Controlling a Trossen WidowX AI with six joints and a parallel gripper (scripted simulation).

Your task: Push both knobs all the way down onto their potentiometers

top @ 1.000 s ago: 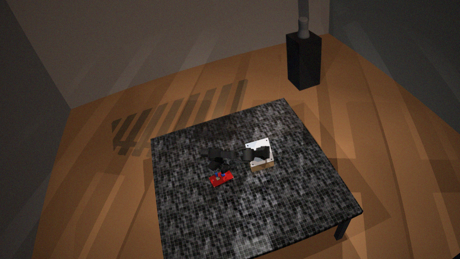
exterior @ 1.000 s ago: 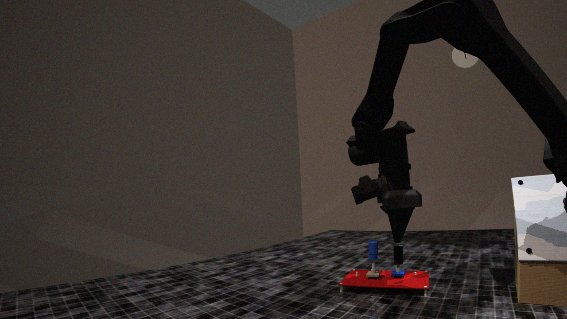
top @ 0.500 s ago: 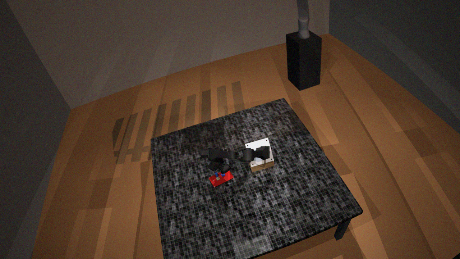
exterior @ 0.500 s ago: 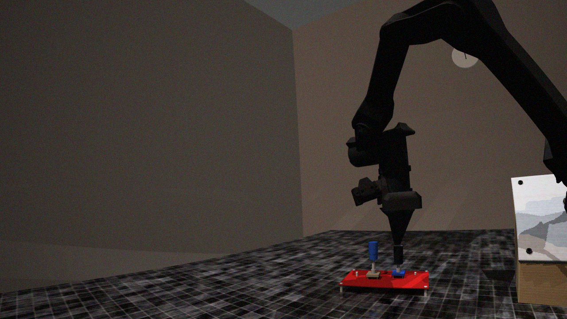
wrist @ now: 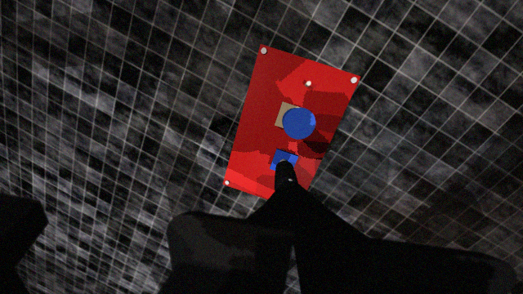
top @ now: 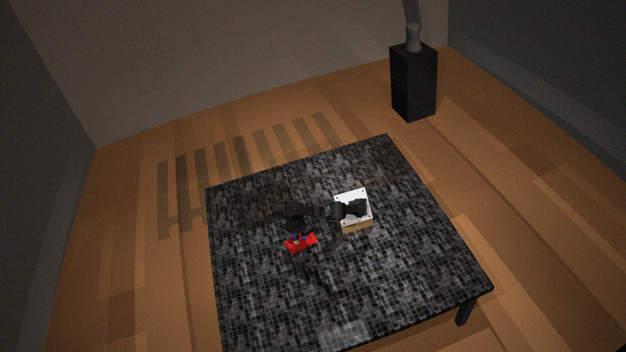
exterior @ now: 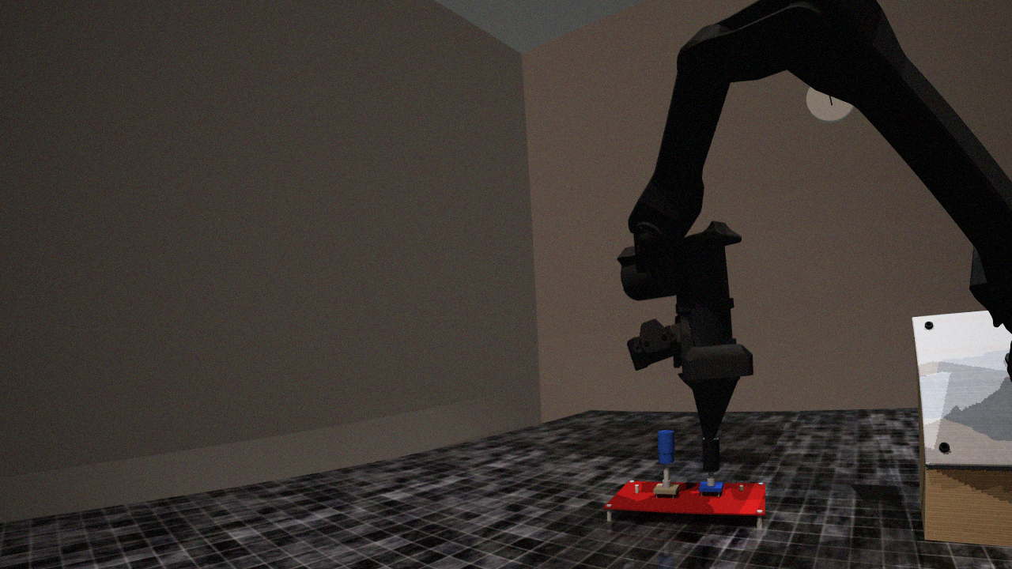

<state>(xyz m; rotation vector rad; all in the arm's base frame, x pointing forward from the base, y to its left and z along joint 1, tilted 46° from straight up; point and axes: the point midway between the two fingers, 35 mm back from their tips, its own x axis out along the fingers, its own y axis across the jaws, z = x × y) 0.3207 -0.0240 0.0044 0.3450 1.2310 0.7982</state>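
Right now the blue knob is 40 mm ahead of my gripper tip, 20 mm to the left of it and 10 mm below it.
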